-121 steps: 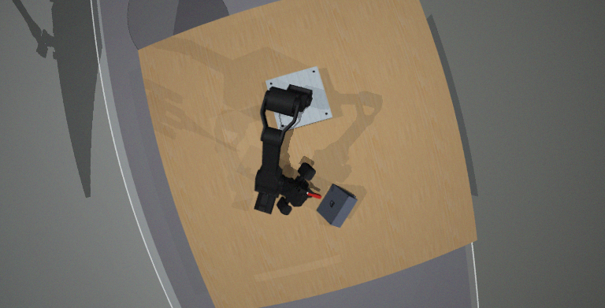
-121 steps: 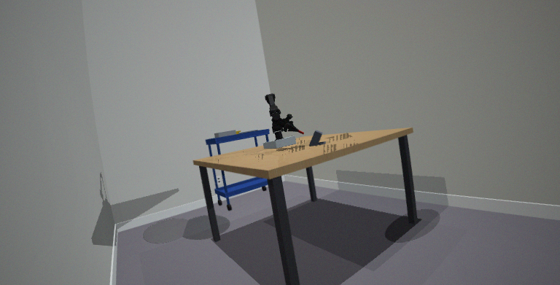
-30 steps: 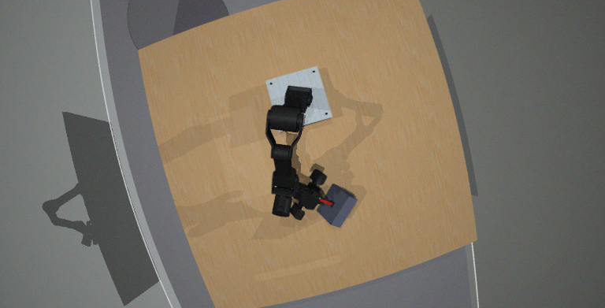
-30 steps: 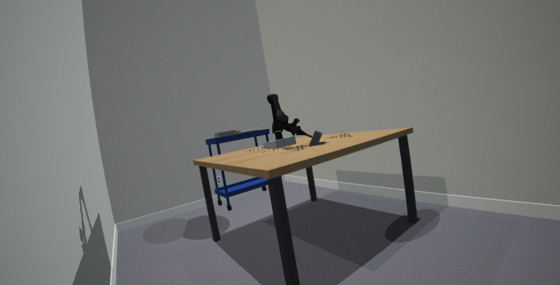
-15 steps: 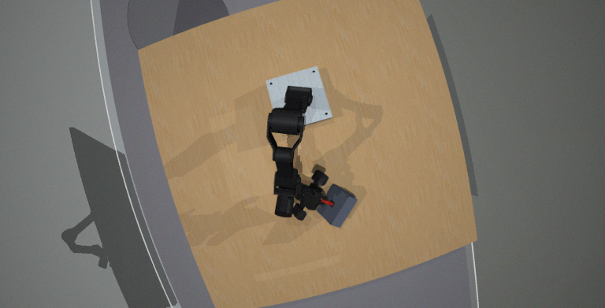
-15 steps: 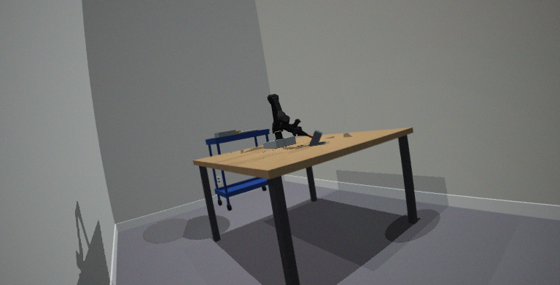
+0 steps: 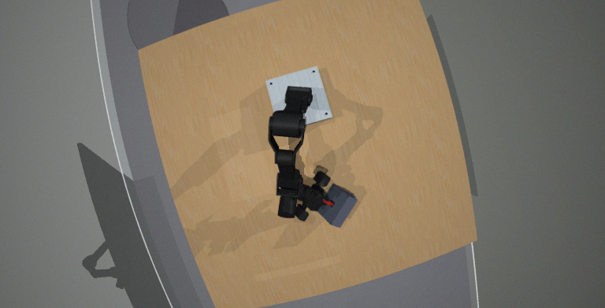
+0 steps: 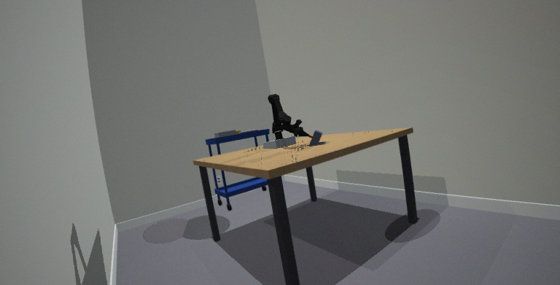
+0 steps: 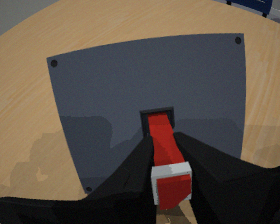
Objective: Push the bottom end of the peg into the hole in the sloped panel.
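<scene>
Now: gripper tip 30 mm to the right of the sloped panel, 30 mm short of it and 30 mm above it. Also, from my gripper tip: red peg (10 mm to the right, 10 mm behind, 10 mm above).
</scene>
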